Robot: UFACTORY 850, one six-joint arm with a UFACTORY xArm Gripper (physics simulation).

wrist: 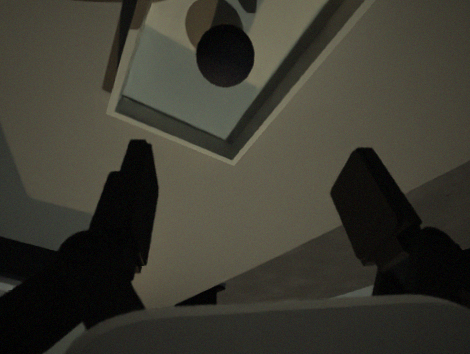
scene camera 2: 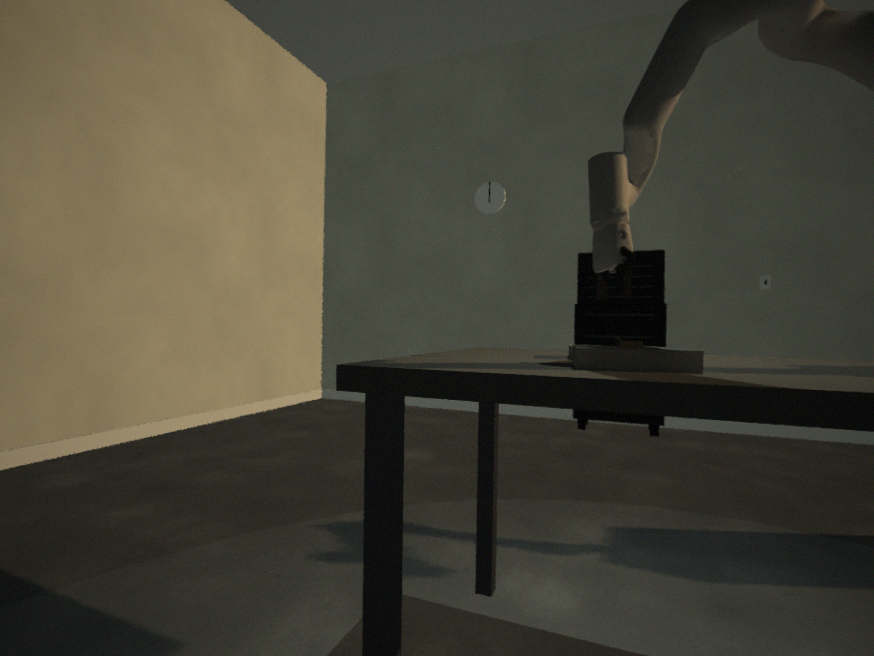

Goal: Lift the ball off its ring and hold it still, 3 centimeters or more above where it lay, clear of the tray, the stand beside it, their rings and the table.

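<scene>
The dark round ball [wrist: 225,56] sits within the pale tray [wrist: 170,138], near its near corner, at the top of the wrist view. A tan rounded shape [wrist: 198,21] shows partly behind the ball; whether it is the ring or a lit patch is hard to tell. My gripper [scene camera 2: 614,290] [wrist: 252,167] is open and empty, above the table, with its fingers wide apart; the ball appears beyond the fingertips. In the scene view a pale low block [scene camera 2: 638,359], seemingly the stand, bears a yellowish ring [scene camera 2: 630,343]. The ball cannot be made out there.
The table [scene camera 2: 451,368] [wrist: 215,210] has an edge running diagonally at the lower right of the wrist view. A tall black cabinet [scene camera 2: 621,323] stands behind the table, so the dark fingers blend into it. The tray's walls rise around the ball.
</scene>
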